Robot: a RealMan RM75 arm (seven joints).
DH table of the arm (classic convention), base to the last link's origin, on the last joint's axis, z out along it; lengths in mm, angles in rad. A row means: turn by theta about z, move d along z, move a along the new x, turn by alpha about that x. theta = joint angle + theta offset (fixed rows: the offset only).
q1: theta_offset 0  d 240.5  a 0  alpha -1.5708
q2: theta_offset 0  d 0  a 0  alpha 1.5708
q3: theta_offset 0  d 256  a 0  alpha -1.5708
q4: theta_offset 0  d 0  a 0  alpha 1.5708
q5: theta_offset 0  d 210  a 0  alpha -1.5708
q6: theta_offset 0  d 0  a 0  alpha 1.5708
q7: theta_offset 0  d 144  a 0  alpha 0
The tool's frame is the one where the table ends.
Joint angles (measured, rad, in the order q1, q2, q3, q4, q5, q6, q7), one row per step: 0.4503 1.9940 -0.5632 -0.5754 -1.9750 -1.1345 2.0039; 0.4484 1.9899 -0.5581 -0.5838 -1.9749 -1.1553 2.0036; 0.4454 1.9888 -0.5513 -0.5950 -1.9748 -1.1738 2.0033; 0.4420 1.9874 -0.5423 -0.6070 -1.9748 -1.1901 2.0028; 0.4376 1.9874 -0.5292 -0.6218 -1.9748 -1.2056 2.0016; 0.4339 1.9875 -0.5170 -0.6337 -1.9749 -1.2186 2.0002; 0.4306 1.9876 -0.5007 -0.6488 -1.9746 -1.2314 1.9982; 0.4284 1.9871 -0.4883 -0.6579 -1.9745 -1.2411 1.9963
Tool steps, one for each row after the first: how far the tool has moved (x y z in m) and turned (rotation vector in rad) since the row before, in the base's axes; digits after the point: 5 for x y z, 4 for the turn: -0.00131 -0.00055 0.00350 -0.0011 0.0039 0.0130; -0.00122 -0.00078 0.00312 0.0018 0.0040 0.0112; -0.00066 -0.00075 0.00389 0.0053 0.0024 0.0090; -0.00032 -0.00094 0.00455 0.0101 0.0021 0.0077; -0.00012 -0.00095 0.00382 0.0090 0.0020 0.0059; -0.00014 -0.00057 0.00525 0.0146 0.0008 0.0063; 0.00006 -0.00061 0.00369 0.0100 0.0011 0.0042
